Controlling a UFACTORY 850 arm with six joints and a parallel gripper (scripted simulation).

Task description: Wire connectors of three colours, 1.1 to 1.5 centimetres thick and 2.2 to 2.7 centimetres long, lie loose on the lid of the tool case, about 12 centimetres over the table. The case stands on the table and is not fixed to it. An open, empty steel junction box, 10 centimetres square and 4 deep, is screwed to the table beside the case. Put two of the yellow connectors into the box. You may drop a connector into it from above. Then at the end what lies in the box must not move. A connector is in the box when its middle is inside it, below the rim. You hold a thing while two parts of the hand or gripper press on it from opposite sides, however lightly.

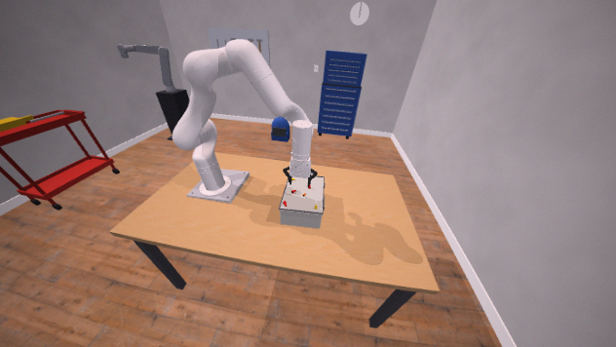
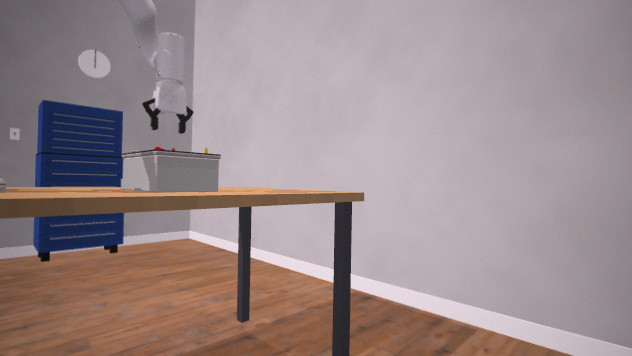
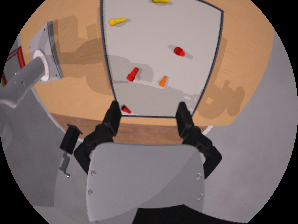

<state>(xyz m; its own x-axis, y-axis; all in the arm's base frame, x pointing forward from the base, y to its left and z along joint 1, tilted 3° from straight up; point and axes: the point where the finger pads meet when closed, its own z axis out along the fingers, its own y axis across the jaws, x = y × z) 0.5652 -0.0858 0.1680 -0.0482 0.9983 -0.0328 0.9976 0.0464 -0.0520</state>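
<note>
Right now my hand is 20 mm short of the grey tool case, 40 mm to the right of it and 120 mm above it. From my hand the other things lie so: red connector: 60 mm behind, 80 mm to the right, 80 mm below.
</note>
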